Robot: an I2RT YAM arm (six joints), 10 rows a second.
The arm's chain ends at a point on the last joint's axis. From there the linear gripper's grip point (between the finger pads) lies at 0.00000 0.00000 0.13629 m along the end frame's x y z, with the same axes.
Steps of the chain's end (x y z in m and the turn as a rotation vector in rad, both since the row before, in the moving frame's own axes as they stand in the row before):
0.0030, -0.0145, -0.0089, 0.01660, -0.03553, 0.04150
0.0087, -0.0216, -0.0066, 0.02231, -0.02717, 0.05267
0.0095, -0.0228, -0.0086, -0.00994, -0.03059, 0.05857
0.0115, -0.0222, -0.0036, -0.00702, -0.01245, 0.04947
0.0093, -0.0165, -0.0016, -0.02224, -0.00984, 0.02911
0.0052, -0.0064, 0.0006, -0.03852, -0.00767, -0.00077
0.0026, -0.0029, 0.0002, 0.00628, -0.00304, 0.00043
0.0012, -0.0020, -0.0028, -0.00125, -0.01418, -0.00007
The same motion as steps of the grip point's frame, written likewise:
-0.0018, -0.0169, -0.0090, 0.01660, -0.03553, 0.04150
0.0051, -0.0247, -0.0067, 0.02231, -0.02717, 0.05267
0.0053, -0.0216, -0.0087, -0.00994, -0.03059, 0.05857
0.0098, -0.0213, -0.0036, -0.00702, -0.01245, 0.04947
0.0079, -0.0135, -0.0016, -0.02224, -0.00984, 0.02911
0.0042, -0.0012, 0.0005, -0.03852, -0.00767, -0.00077
0.0022, -0.0038, 0.0002, 0.00628, -0.00304, 0.00043
-0.0007, -0.0018, -0.0028, -0.00125, -0.01418, -0.00007

